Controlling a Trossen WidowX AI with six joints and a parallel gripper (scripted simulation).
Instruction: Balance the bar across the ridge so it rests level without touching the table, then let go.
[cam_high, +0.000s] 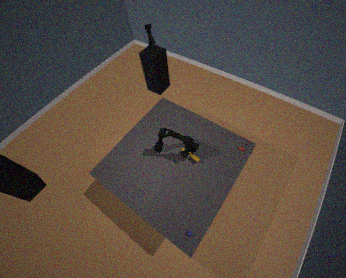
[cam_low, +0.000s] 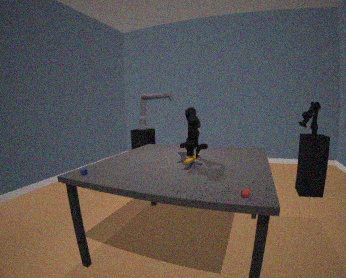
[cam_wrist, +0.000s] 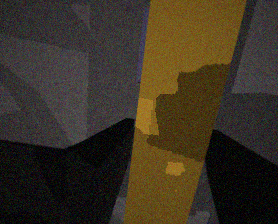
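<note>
Right now my gripper tip is 3 cm short of the yellow bar. From my gripper tip the other things lie so: blue block (43 cm ahead, 62 cm to the right, 4 cm below); red block (43 cm ahead, 38 cm to the left, 5 cm below).
</note>
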